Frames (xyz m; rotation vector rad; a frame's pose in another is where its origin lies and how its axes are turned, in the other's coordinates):
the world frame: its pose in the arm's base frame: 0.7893 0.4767 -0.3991 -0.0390 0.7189 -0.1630
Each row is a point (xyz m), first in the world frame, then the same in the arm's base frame.
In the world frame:
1: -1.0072 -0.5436 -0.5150
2: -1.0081 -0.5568 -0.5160
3: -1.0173 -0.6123 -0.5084
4: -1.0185 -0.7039 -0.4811
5: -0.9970 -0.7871 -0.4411
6: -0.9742 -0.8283 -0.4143
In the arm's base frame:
1: -0.3690 0.1141 -0.0798
2: -0.3721 0.1012 -0.0788
3: -0.3814 0.0478 -0.0620
4: -0.3767 -0.0429 -0.0322
5: -0.3457 -0.1293 -0.0086
6: -0.3168 -0.1742 0.0005

